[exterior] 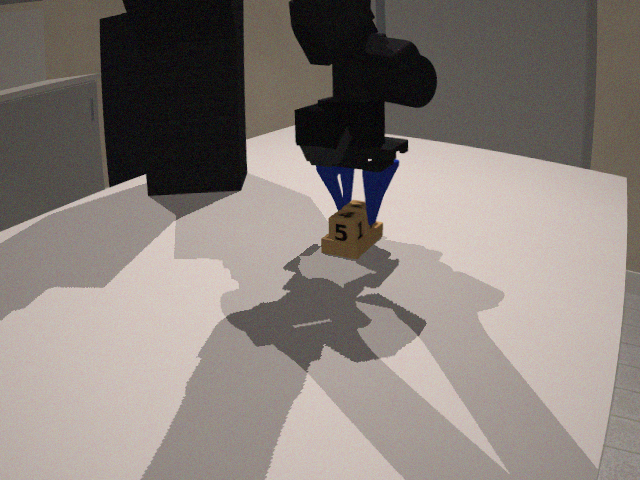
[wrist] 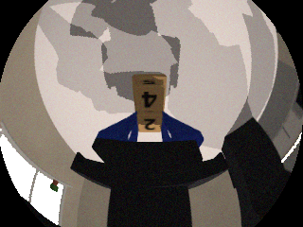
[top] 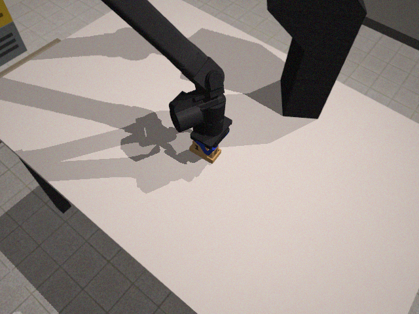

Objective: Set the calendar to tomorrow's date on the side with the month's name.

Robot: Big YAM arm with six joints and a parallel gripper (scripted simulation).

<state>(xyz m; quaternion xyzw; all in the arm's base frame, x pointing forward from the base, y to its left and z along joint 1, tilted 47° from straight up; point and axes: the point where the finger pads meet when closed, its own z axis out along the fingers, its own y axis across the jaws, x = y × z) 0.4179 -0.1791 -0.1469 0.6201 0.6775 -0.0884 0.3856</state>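
Right now my hand is right at the wooden digit cube. From my hand the other things lie so: wooden tray 2 cm to the right, 2 cm below.
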